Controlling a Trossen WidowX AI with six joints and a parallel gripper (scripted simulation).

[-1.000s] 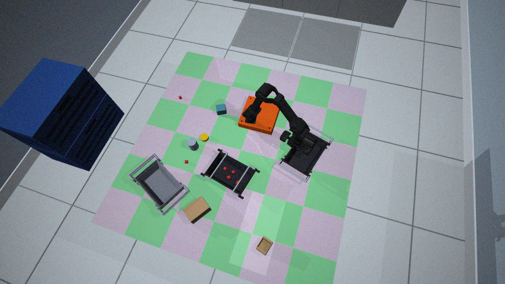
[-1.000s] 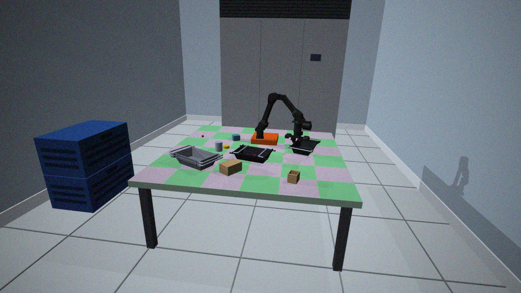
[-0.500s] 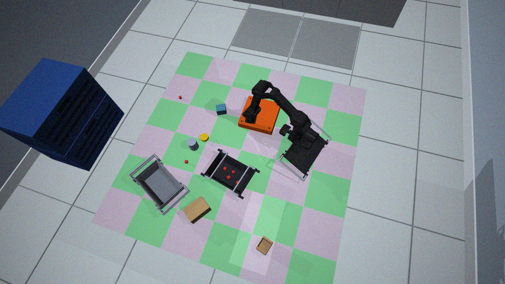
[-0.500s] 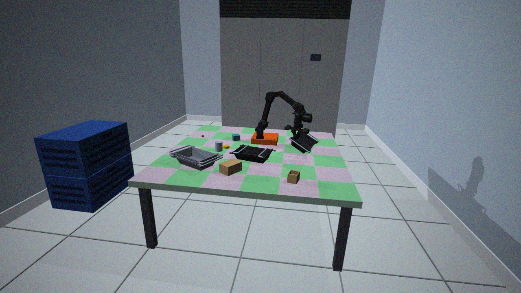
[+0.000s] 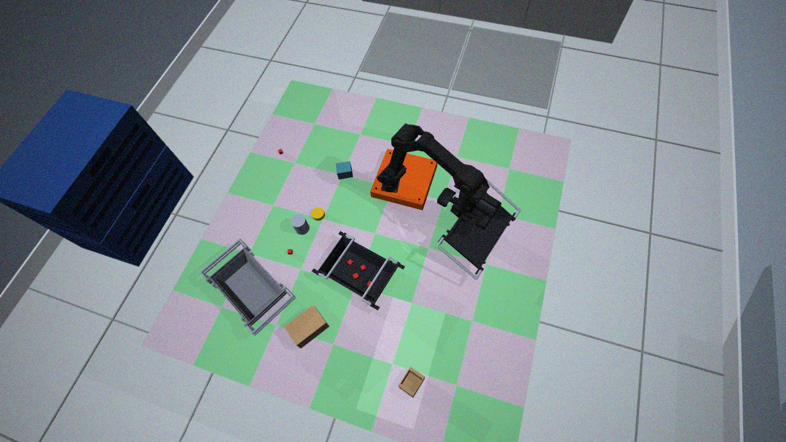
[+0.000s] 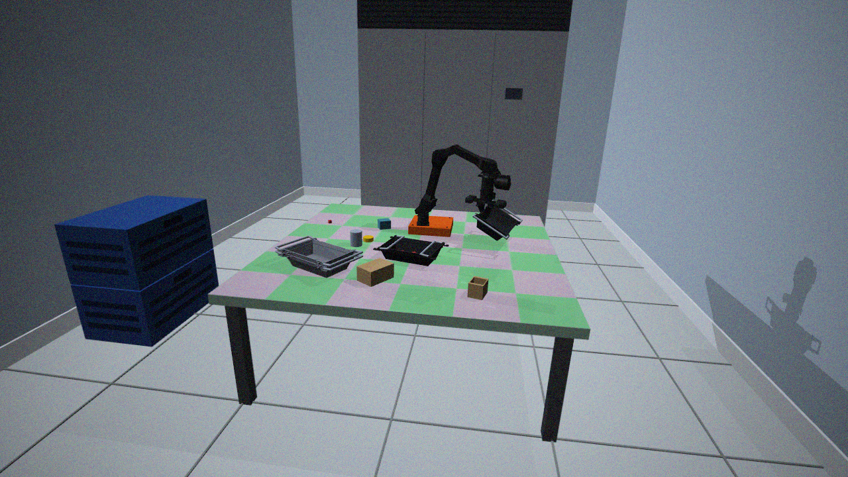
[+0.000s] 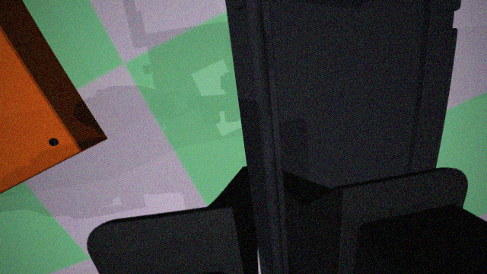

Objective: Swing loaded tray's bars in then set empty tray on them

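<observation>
My gripper tip is 7 cm to the right of the black tray and 3 cm short of it. From my gripper tip the other things lie so: small box 56 cm ahead, 11 cm below, 9 cm to the right; blue cube 50 cm to the right, 20 cm behind, 10 cm below; yellow disc 55 cm to the right, 11 cm below, 1 cm ahead.
</observation>
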